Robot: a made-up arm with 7 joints. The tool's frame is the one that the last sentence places.
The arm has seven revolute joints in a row. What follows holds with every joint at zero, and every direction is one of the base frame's.
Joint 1 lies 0.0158 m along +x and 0.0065 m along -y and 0.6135 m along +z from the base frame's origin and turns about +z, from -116.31 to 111.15 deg.
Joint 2 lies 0.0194 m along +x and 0.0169 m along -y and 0.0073 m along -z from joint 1 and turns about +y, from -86.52 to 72.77 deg.
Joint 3 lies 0.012 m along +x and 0.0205 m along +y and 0.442 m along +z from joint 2 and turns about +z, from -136.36 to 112.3 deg.
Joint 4 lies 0.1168 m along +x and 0.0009 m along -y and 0.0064 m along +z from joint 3 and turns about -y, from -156.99 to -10.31 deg.
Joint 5 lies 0.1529 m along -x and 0.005 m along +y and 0.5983 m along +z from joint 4 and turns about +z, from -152.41 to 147.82 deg.
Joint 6 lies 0.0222 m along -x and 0.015 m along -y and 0.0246 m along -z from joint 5 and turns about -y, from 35.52 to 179.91 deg.
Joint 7 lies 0.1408 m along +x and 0.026 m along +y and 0.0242 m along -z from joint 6 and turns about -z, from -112.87 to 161 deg.
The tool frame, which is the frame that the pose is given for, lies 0.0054 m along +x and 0.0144 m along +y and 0.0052 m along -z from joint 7; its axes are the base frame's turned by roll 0.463, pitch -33.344 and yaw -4.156 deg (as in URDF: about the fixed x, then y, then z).
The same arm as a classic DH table. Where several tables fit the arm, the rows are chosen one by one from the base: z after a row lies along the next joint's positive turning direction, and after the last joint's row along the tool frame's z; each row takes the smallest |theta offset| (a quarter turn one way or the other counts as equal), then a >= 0, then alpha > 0; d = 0 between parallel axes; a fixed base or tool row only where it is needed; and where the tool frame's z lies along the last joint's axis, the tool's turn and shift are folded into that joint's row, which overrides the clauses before.
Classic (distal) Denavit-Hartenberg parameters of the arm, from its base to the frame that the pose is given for. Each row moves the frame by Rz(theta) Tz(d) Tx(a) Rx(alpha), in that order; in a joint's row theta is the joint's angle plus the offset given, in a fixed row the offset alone. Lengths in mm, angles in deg.
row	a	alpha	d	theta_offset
base (fixed)	17.1	0	0	-22.36
joint 1	19.4	-90	606.2	22.36
joint 2	12	90	3.6	0
joint 3	116.8	90	448.4	0
joint 4	-152.9	-90	-4.1	0
joint 5	-22.2	90	573.7	0
joint 6	140.8	90	-11	0
joint 7	14.7	146.65	22.5	-86.69
tool (fixed)	0	0	-8.3	-90.7
Joint limits (deg, base to tool): -116.31..111.15 -86.52..72.77 -136.36..112.3 -156.99..-10.31 -152.41..147.82 35.52..179.91 -112.87..161

